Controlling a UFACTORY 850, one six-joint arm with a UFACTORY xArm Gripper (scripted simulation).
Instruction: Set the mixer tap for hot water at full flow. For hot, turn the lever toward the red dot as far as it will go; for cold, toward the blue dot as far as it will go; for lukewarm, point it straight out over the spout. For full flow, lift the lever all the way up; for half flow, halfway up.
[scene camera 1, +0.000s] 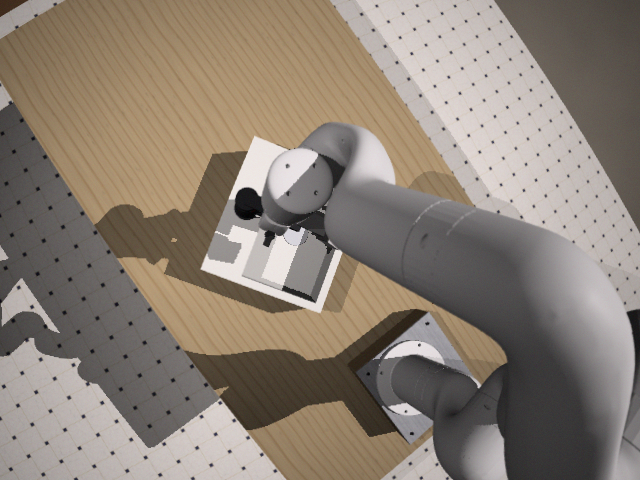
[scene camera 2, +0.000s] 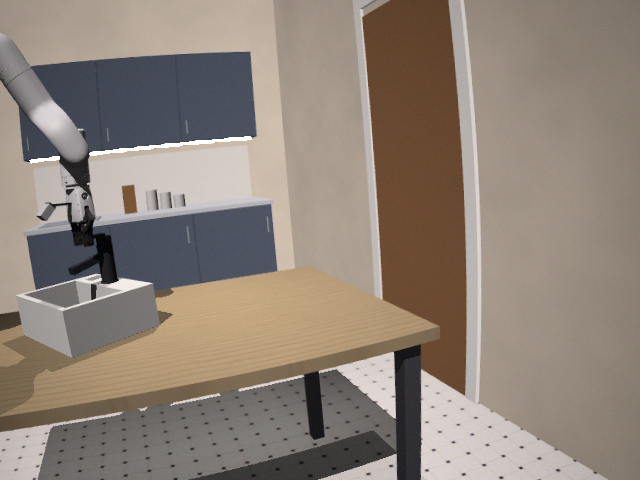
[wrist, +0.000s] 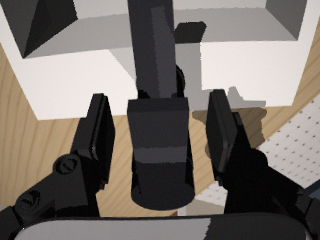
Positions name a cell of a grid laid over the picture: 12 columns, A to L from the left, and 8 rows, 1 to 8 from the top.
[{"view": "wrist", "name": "my gripper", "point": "F4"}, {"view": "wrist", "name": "white sink basin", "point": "C3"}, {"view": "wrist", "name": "black mixer tap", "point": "F2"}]
